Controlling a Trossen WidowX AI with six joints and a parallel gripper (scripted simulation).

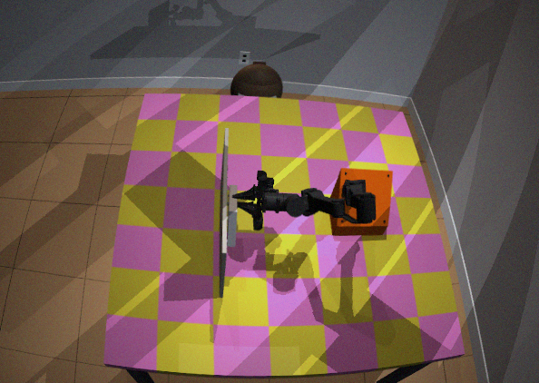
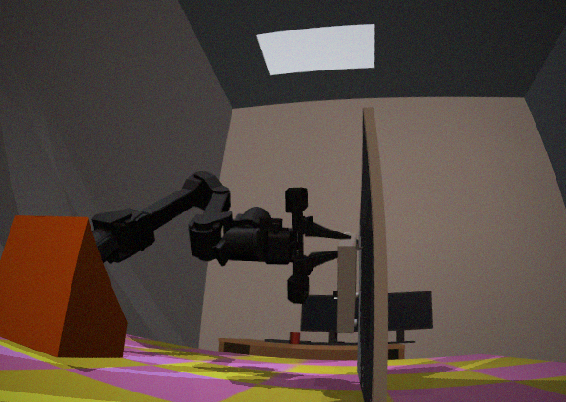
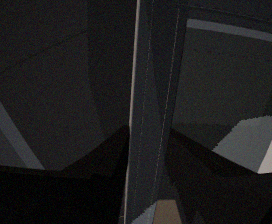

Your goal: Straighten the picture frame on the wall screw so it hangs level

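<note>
Now: gripper tip 5 cm above the picture frame and 3 cm to the right of it. Also, from my gripper tip: thin upright wall panel (7 cm below, 2 cm ahead, 1 cm to the left).
</note>
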